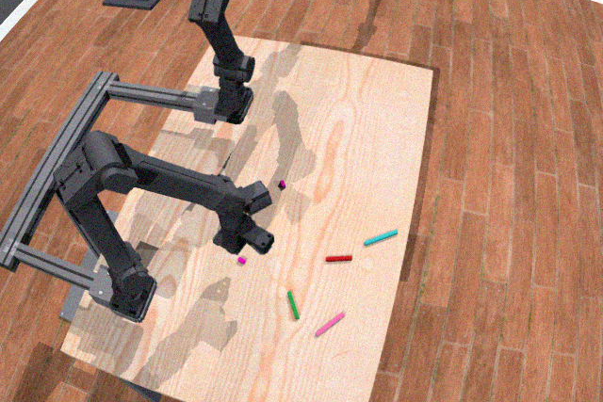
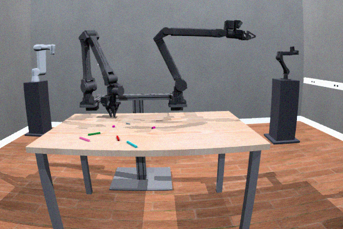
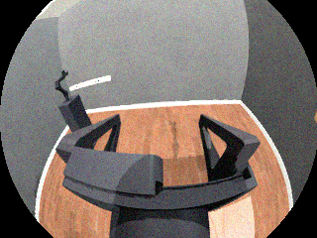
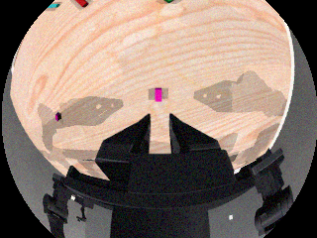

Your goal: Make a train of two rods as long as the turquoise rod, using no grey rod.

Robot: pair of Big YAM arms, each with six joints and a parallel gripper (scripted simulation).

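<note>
The grey rod lies 70 mm behind my right hand, 80 mm to the left of it and 70 mm below it. Also, from my right hand: red rod: 250 mm ahead, 90 mm to the left, 70 mm below; pink rod: 280 mm ahead, 100 mm to the right, 70 mm below; green rod: 180 mm ahead, 80 mm to the right, 70 mm below.
</note>
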